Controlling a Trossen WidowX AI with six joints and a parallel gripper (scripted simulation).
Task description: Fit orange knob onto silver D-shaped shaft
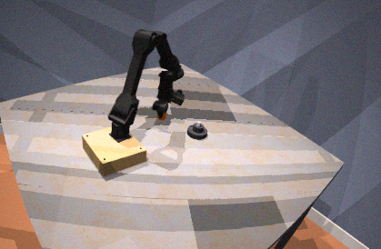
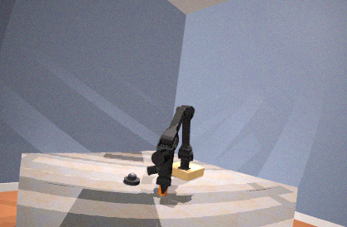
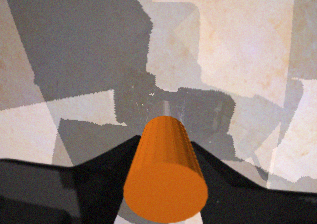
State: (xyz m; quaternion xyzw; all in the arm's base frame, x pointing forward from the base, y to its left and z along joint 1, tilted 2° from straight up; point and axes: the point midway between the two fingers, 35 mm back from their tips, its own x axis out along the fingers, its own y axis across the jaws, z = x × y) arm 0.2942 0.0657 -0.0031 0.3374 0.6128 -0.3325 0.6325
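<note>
Now: gripper tip 3 cm below the orange knob. Also, from my gripper tip: round pedestal: 3 cm ahead, 18 cm to the right, 2 cm above.
</note>
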